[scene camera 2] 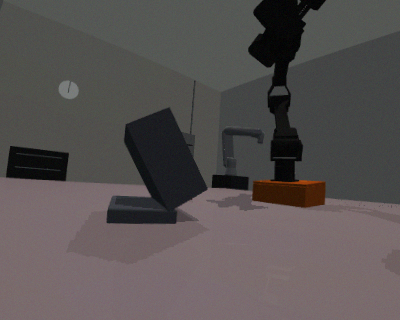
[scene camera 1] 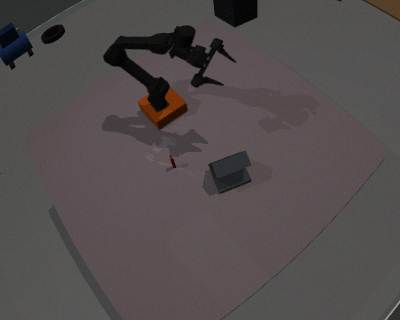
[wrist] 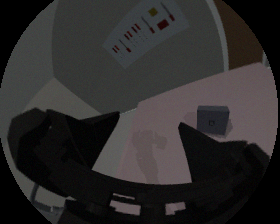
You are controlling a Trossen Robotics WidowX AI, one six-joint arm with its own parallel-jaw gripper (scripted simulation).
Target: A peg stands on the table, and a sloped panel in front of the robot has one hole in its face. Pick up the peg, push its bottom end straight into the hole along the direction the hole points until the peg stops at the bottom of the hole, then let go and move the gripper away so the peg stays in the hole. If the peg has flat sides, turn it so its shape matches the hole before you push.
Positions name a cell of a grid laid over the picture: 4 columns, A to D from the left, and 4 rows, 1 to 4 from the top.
Scene:
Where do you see a dark grey sloped panel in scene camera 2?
At B2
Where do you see a dark grey sloped panel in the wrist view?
D3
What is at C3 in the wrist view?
The gripper.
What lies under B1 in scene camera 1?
The gripper.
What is the gripper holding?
Nothing.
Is the gripper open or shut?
Open.

